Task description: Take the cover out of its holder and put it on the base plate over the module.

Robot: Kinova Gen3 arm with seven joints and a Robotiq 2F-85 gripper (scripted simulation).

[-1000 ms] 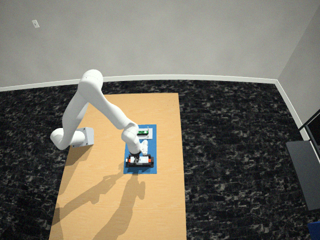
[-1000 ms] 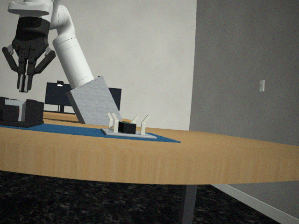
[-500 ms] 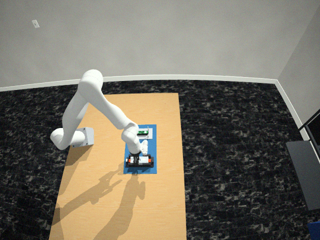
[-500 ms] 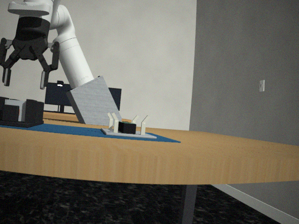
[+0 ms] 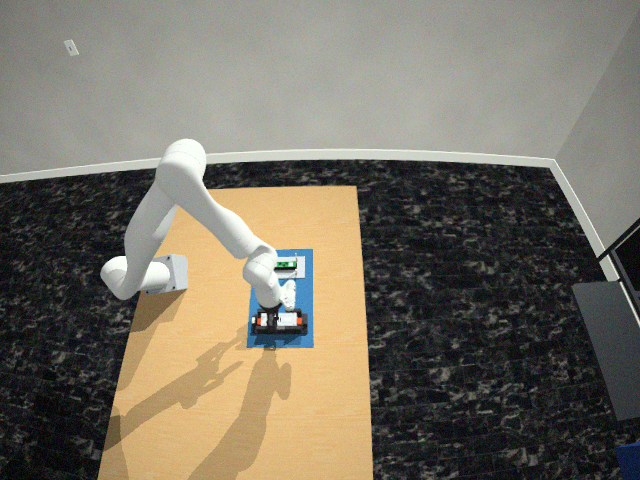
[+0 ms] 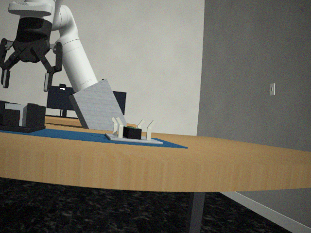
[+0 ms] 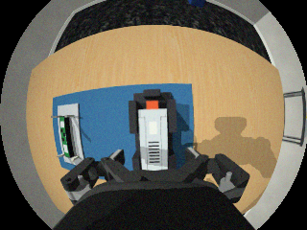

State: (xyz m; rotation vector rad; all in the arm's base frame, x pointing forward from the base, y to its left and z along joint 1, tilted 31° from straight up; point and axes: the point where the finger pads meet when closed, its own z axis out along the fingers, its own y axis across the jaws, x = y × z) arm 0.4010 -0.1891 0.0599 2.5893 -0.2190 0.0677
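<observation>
The cover lies 10 mm ahead of my hand and 60 mm below it.
</observation>
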